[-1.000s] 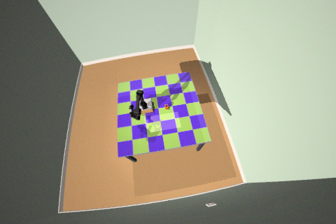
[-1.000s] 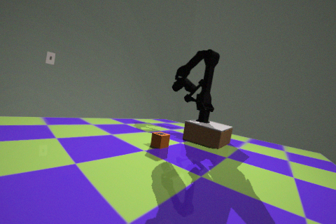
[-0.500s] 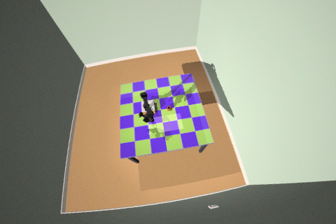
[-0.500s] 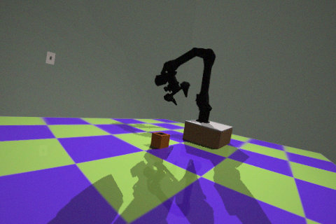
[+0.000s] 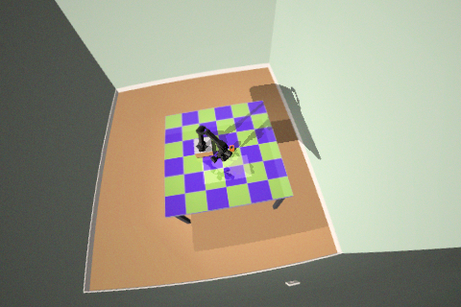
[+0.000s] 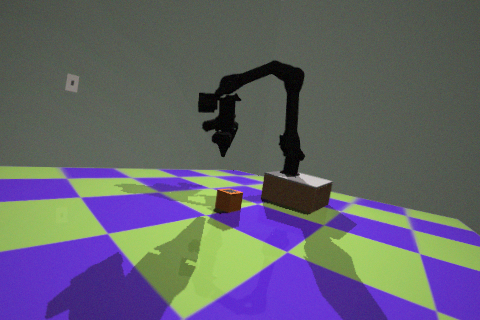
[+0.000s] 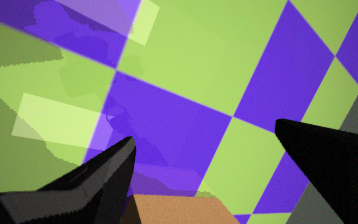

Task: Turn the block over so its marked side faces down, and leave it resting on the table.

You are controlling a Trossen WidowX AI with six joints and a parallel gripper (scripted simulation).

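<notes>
Now: the orange block 200 mm ahead of my gripper tip, 170 mm to the left of it and 110 mm below it.
</notes>
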